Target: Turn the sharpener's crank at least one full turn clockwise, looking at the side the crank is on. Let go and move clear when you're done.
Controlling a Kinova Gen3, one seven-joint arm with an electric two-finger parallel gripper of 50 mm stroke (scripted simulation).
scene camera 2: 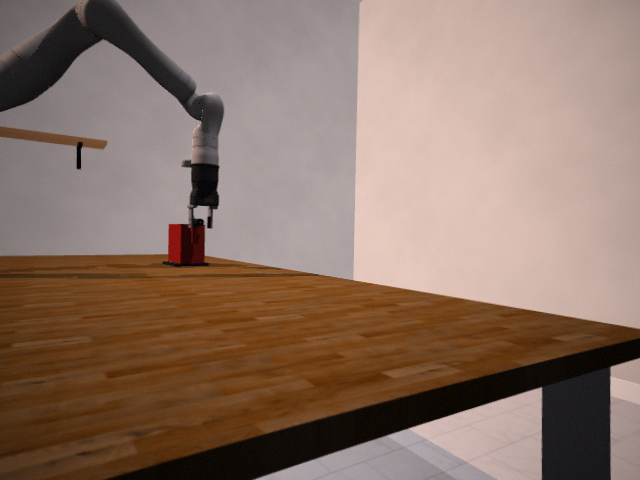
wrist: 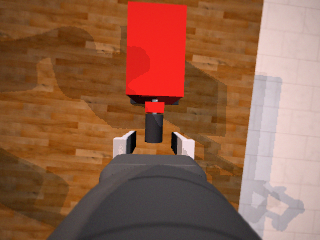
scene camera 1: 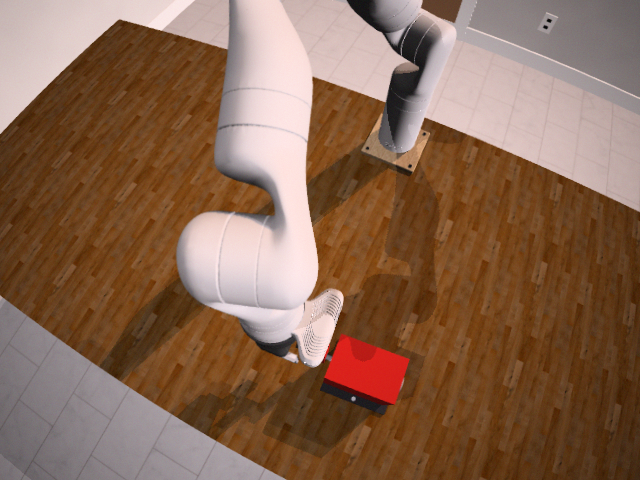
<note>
I see my gripper and a sharpener.
My gripper is seen too in the wrist view.
</note>
